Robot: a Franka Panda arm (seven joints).
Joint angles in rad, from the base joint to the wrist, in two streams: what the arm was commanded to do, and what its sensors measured. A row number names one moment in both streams.
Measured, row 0:
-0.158, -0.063, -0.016, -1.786, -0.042, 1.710, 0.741
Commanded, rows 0 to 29:
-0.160, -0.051, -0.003, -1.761, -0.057, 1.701, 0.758
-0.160, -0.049, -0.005, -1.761, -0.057, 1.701, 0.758
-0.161, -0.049, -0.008, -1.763, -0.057, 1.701, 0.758
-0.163, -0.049, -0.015, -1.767, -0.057, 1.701, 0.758
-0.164, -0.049, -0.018, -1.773, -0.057, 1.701, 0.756
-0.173, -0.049, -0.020, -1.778, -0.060, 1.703, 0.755
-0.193, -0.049, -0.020, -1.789, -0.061, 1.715, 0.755
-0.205, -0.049, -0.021, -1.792, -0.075, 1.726, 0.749
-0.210, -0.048, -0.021, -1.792, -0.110, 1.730, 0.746
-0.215, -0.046, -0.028, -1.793, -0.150, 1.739, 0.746
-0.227, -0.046, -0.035, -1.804, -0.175, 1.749, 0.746
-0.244, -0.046, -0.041, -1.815, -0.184, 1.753, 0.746
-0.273, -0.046, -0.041, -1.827, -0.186, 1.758, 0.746
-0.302, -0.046, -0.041, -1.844, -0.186, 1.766, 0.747
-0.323, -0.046, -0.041, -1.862, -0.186, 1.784, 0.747
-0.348, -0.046, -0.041, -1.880, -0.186, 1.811, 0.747
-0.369, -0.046, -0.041, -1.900, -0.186, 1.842, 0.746
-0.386, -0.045, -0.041, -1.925, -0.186, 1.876, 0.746
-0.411, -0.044, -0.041, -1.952, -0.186, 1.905, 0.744
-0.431, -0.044, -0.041, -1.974, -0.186, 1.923, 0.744
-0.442, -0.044, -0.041, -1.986, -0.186, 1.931, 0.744
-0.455, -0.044, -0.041, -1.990, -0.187, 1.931, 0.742
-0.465, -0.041, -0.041, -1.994, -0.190, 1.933, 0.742
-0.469, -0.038, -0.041, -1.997, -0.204, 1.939, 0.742
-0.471, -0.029, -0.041, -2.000, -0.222, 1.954, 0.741
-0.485, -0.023, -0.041, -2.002, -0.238, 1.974, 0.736
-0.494, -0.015, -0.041, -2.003, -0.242, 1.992, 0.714
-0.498, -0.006, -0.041, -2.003, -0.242, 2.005, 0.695
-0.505, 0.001, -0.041, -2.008, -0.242, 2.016, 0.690
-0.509, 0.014, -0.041, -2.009, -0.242, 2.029, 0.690
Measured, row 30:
-0.480, -0.012, -0.056, -1.998, -0.222, 1.979, 0.714
